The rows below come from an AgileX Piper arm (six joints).
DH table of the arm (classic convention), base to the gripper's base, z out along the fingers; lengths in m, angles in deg. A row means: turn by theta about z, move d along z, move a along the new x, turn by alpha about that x. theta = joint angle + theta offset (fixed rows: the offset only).
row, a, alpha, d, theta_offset
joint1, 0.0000, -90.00, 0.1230, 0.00
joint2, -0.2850, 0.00, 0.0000, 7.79
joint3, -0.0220, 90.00, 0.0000, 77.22
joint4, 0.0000, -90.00, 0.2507, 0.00
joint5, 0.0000, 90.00, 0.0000, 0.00
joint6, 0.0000, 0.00, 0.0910, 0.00
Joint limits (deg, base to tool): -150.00..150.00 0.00..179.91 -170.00..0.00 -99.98..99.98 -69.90..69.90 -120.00..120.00
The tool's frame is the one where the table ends.
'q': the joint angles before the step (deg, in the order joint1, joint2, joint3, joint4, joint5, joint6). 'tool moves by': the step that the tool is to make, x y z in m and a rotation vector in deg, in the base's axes. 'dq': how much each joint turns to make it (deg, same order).
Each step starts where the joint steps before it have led.
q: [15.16, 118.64, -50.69, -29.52, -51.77, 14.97]
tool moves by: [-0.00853, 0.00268, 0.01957, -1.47, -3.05, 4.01]
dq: [0.00, -3.86, 1.13, -4.62, 0.16, 0.06]
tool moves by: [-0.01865, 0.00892, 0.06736, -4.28, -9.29, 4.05]
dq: [1.99, -12.26, 0.31, -4.80, 5.89, -1.19]
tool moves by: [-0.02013, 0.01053, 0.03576, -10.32, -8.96, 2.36]
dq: [3.40, -7.73, 0.02, -1.88, 8.11, -8.62]
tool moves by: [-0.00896, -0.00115, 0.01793, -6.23, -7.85, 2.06]
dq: [0.27, -3.53, 0.04, -2.39, 1.44, -6.79]
